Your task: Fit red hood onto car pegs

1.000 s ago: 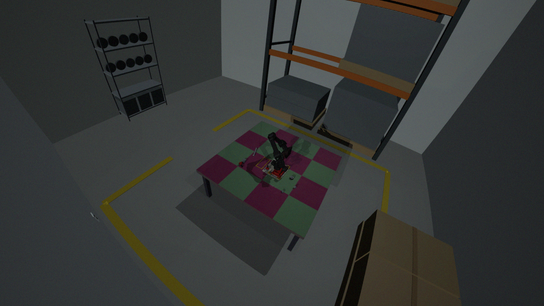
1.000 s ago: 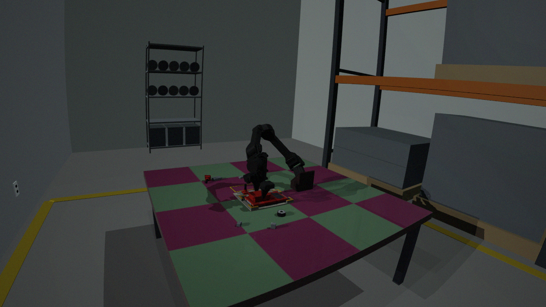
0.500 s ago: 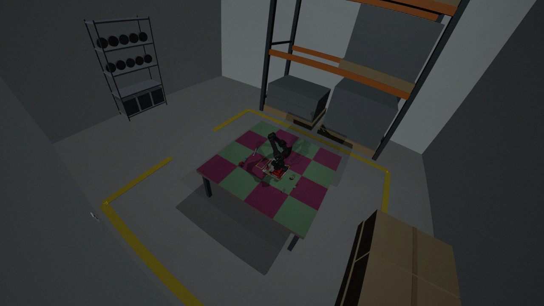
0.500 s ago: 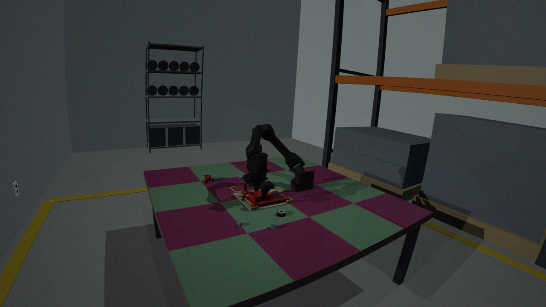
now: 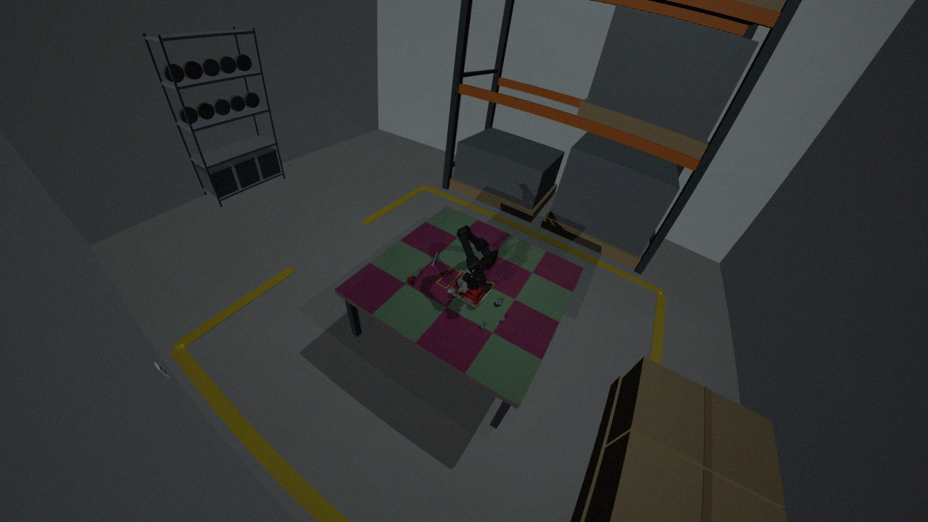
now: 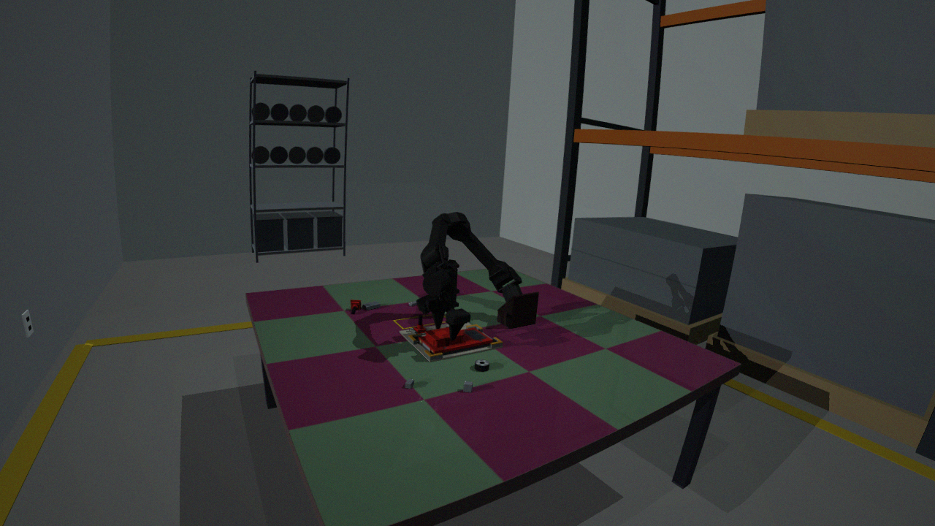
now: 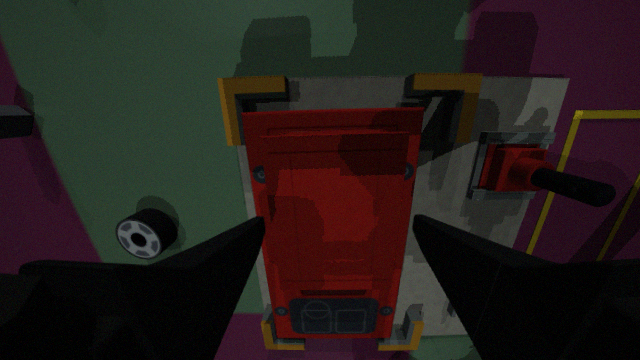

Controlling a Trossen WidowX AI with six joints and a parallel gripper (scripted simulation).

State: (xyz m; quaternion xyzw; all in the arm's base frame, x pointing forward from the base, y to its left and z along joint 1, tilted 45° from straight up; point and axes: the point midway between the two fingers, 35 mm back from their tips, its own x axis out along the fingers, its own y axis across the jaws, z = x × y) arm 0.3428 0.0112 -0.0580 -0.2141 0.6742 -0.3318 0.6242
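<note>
My gripper tip is now right at the red hood. The rest, counted from my gripper tip: black wheel: 16 cm to the left, 3 cm below, 1 cm behind; grey engine block: 2 cm below, 1 cm to the left; jig: 4 cm behind, 3 cm below, 2 cm to the right.
</note>
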